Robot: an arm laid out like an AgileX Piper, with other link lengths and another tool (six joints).
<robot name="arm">
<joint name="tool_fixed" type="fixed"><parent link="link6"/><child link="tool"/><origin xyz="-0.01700 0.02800 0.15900" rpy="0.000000 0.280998 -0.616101"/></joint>
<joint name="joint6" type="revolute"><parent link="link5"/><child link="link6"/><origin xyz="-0.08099 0.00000 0.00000" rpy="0.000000 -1.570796 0.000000"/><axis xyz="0 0 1"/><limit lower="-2.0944" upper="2.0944"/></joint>
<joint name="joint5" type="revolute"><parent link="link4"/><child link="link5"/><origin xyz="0.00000 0.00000 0.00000" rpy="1.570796 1.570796 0.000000"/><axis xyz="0 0 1"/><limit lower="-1.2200" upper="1.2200"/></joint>
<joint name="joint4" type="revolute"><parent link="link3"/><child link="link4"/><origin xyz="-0.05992 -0.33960 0.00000" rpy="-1.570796 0.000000 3.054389"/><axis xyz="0 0 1"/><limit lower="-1.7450" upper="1.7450"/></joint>
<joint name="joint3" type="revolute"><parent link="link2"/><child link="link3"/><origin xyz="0.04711 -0.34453 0.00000" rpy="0.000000 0.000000 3.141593"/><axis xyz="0 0 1"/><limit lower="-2.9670" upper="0.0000"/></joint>
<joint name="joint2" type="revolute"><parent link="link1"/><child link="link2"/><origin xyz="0.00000 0.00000 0.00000" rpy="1.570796 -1.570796 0.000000"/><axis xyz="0 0 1"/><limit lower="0.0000" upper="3.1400"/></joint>
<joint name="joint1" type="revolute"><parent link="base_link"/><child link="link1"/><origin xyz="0.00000 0.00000 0.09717" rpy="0.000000 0.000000 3.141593"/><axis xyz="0 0 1"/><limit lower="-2.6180" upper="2.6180"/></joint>
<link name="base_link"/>
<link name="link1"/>
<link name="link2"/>
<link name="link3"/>
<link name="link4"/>
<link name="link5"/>
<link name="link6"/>
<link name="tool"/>
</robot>
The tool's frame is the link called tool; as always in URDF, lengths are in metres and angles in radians.
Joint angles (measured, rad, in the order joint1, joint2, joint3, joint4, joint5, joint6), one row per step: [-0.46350 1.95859 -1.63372 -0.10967 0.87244 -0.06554]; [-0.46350 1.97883 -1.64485 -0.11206 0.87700 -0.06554]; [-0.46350 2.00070 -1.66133 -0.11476 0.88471 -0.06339]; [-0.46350 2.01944 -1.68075 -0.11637 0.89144 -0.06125]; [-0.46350 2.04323 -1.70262 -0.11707 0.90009 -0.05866]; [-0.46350 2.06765 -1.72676 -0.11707 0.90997 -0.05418]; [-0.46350 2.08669 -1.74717 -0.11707 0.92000 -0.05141]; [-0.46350 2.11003 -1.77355 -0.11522 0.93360 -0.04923]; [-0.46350 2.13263 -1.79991 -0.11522 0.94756 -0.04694]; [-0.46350 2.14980 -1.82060 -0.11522 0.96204 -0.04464]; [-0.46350 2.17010 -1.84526 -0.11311 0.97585 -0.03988]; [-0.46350 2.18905 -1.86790 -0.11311 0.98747 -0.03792]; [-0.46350 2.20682 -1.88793 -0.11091 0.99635 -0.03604]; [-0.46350 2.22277 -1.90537 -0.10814 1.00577 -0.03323]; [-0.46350 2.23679 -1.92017 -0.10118 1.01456 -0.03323]
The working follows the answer.
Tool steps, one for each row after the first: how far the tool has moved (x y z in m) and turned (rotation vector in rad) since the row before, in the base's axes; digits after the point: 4 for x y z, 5 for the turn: [0.0023 -0.0017 -0.0084 0.00392 0.01329 0.00008]; [0.0028 -0.0022 -0.0074 0.00404 0.01236 -0.00211]; [0.0036 -0.0023 -0.0040 0.00183 0.00558 -0.00228]; [0.0039 -0.0024 -0.0066 0.00472 0.00913 -0.00315]; [0.0041 -0.0024 -0.0063 0.00568 0.00798 -0.00520]; [0.0030 -0.0018 -0.0045 0.00444 0.00710 -0.00367]; [0.0038 -0.0019 -0.0053 0.00659 0.00818 -0.00399]; [0.0035 -0.0021 -0.0049 0.00484 0.00864 -0.00367]; [0.0020 -0.0014 -0.0039 0.00515 0.00933 -0.00375]; [0.0030 -0.0015 -0.0043 0.00700 0.00647 -0.00646]; [0.0028 -0.0017 -0.0041 0.00376 0.00670 -0.00310]; [0.0029 -0.0012 -0.0043 0.00514 0.00457 -0.00323]; [0.0021 -0.0008 -0.0043 0.00644 0.00529 -0.00427]; [0.0020 0.0003 -0.0043 0.00943 0.00419 -0.00248]
Tool pose at each row, in the base's axes (x y z in m, rotation vector in rad; rounded; the steps above come from the unrounded poses): [0.5650 -0.3194 0.1472 1.70216 2.33036 0.24175]; [0.5673 -0.3211 0.1388 1.71065 2.34092 0.23588]; [0.5702 -0.3233 0.1314 1.72120 2.34884 0.23047]; [0.5738 -0.3256 0.1273 1.72749 2.35120 0.22780]; [0.5776 -0.3279 0.1208 1.73789 2.35605 0.22560]; [0.5817 -0.3303 0.1145 1.75050 2.35845 0.22517]; [0.5847 -0.3322 0.1099 1.76036 2.36126 0.22418]; [0.5886 -0.3341 0.1047 1.77213 2.36513 0.22487]; [0.5921 -0.3362 0.0998 1.78302 2.36905 0.22307]; [0.5940 -0.3376 0.0959 1.79453 2.37342 0.22105]; [0.5971 -0.3391 0.0916 1.80845 2.37382 0.22338]; [0.5999 -0.3408 0.0875 1.81726 2.37651 0.22193]; [0.6028 -0.3420 0.0832 1.82567 2.37807 0.22397]; [0.6049 -0.3428 0.0789 1.83626 2.37950 0.22689]; [0.6069 -0.3425 0.0746 1.84547 2.38286 0.23465]

